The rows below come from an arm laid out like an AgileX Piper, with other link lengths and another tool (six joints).
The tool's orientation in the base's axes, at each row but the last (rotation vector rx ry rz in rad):
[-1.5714, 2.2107, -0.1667]
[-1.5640, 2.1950, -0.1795]
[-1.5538, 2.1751, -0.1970]
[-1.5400, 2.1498, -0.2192]
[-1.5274, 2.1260, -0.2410]
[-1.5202, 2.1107, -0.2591]
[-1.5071, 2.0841, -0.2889]
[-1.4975, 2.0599, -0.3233]
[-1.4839, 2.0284, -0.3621]
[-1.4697, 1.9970, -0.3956]
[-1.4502, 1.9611, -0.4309]
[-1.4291, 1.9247, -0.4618]
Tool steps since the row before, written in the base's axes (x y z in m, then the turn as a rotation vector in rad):
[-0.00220, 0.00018, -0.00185, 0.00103, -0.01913, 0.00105]
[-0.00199, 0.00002, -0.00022, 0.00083, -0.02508, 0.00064]
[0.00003, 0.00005, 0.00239, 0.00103, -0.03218, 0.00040]
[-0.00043, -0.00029, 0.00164, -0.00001, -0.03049, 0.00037]
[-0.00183, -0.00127, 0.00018, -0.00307, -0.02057, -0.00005]
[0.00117, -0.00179, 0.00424, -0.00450, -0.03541, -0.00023]
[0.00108, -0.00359, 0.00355, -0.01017, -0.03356, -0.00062]
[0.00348, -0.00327, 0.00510, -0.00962, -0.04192, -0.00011]
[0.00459, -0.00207, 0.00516, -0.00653, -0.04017, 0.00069]
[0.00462, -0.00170, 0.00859, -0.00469, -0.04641, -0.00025]
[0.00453, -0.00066, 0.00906, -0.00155, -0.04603, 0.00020]
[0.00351, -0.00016, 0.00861, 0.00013, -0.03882, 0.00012]
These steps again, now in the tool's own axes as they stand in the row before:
[0.00093, 0.00260, 0.00081, 0.01712, -0.00802, -0.00326]
[0.00057, 0.00181, -0.00064, 0.02279, -0.00980, -0.00384]
[-0.00072, -0.00089, -0.00210, 0.02937, -0.01239, -0.00456]
[-0.00010, -0.00039, -0.00167, 0.02807, -0.01090, -0.00478]
[0.00156, 0.00100, -0.00125, 0.01976, -0.00467, -0.00449]
[0.00011, -0.00347, -0.00324, 0.03388, -0.00862, -0.00720]
[0.00201, -0.00381, -0.00285, 0.03355, -0.00320, -0.00970]
[0.00076, -0.00645, -0.00257, 0.04105, -0.00678, -0.01090]
[-0.00054, -0.00702, -0.00154, 0.03856, -0.00900, -0.00945]
[-0.00188, -0.00894, -0.00382, 0.04433, -0.01193, -0.00830]
[-0.00295, -0.00899, -0.00368, 0.04328, -0.01434, -0.00648]
[-0.00310, -0.00800, -0.00359, 0.03629, -0.01306, -0.00442]

